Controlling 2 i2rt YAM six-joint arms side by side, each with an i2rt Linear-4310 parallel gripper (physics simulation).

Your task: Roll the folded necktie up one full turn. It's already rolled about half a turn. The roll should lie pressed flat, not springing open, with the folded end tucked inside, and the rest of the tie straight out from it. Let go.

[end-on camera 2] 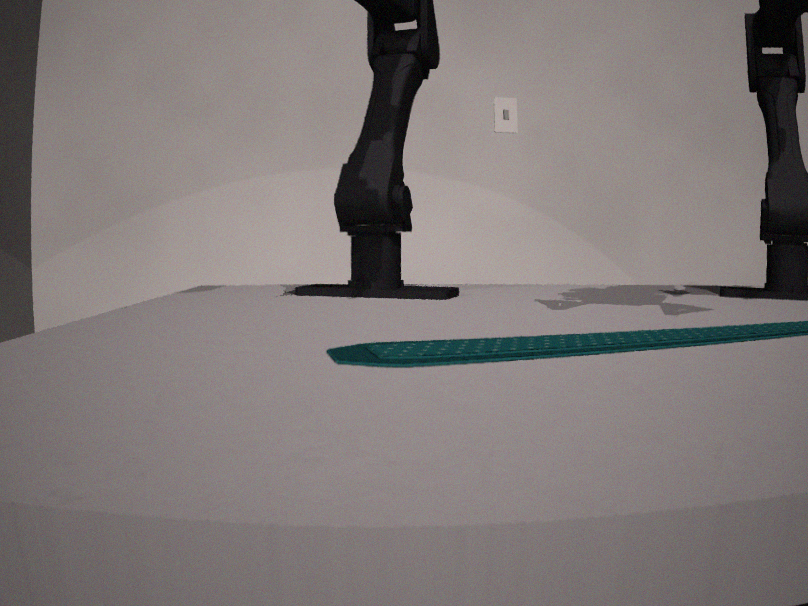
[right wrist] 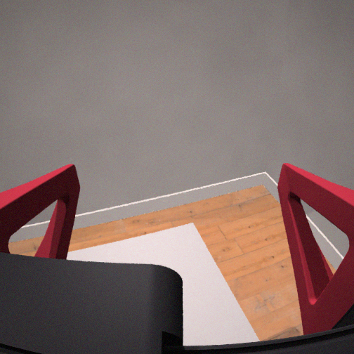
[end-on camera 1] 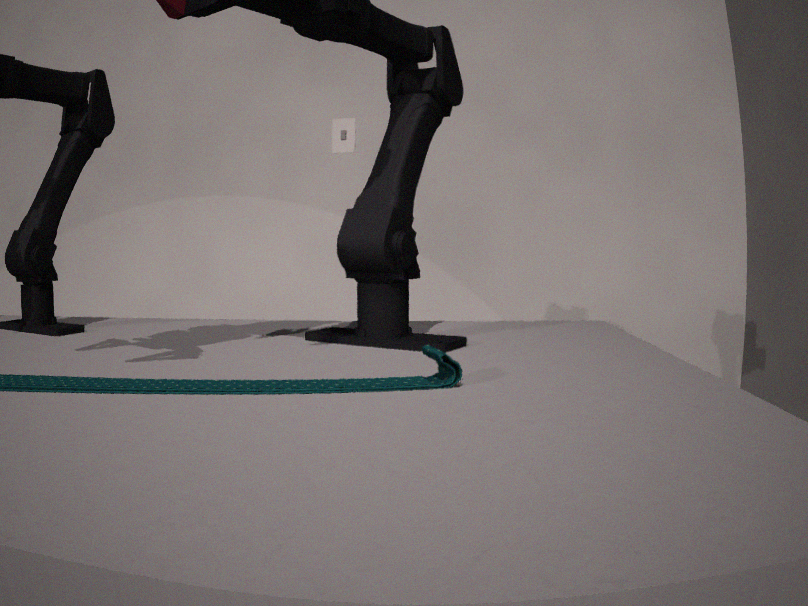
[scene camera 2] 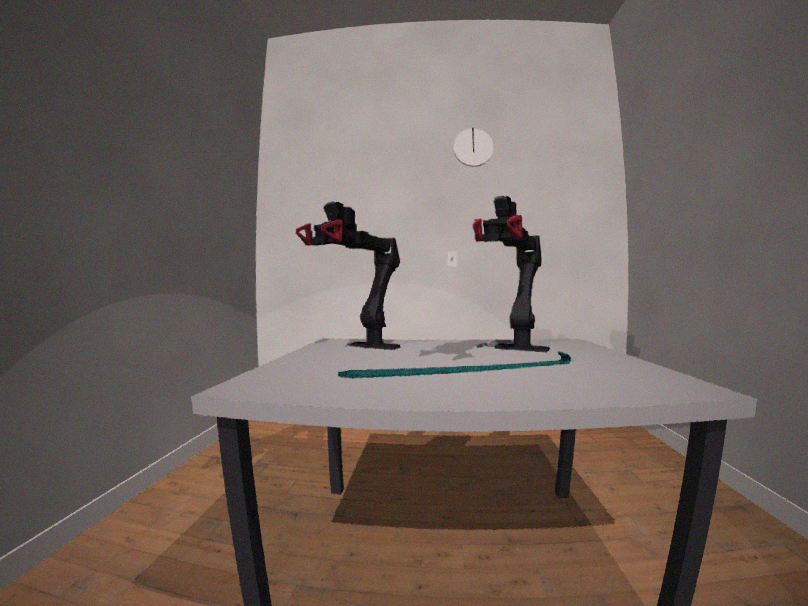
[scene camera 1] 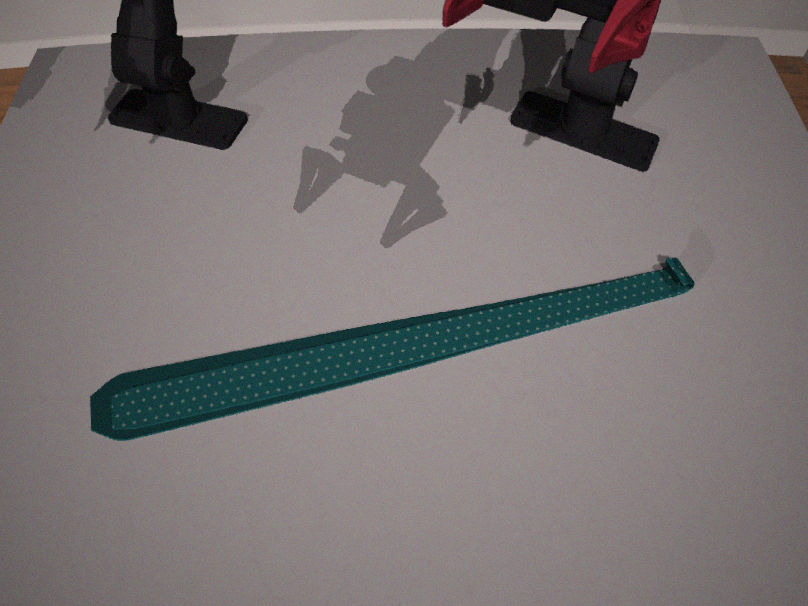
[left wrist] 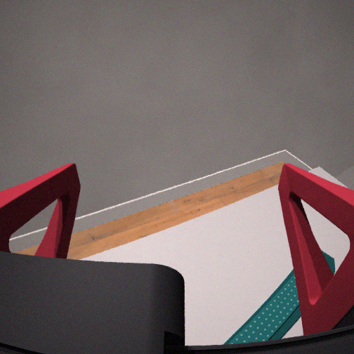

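Note:
A teal, white-dotted necktie (scene camera 1: 391,352) (scene camera 2: 450,370) (end-on camera 1: 228,386) (end-on camera 2: 489,350) (left wrist: 272,310) lies straight on the table, its wide end at the left in scene camera 1. Its narrow rolled end (scene camera 1: 680,272) (scene camera 2: 565,358) (end-on camera 1: 450,371) is at the right. In end-on camera 1 this end curls up and back over the tie as an open hook, its tip raised and not pressed flat. My left gripper (scene camera 1: 518,47) (scene camera 2: 496,228) (left wrist: 179,174) is open and empty, high above the table. My right gripper (scene camera 2: 318,232) (right wrist: 178,175) is open and empty, also high up.
The grey-white table (scene camera 1: 404,521) (scene camera 2: 469,418) carries both arm bases (scene camera 1: 208,127) (scene camera 1: 620,146) behind the tie. The left arm's base is close behind the curled end in end-on camera 1. Arm shadows fall between the bases. A wall clock (scene camera 2: 473,147) hangs behind.

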